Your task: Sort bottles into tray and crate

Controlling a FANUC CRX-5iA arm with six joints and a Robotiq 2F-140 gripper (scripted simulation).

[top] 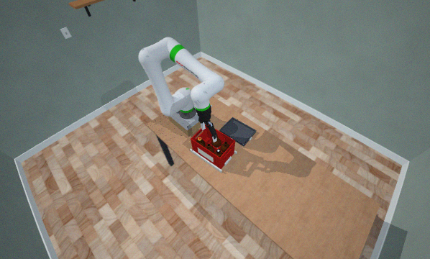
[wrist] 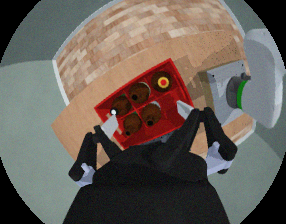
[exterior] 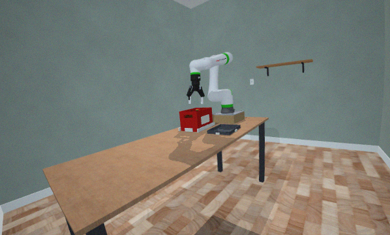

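Now: the capped brown bottle 150 mm below my hand, 70 mm behind it and 30 mm to the right of it. Also, from my hand: crate: 150 mm below, 20 mm ahead, 10 mm to the left; then dark tray: 290 mm to the left, 220 mm below, 90 mm ahead.
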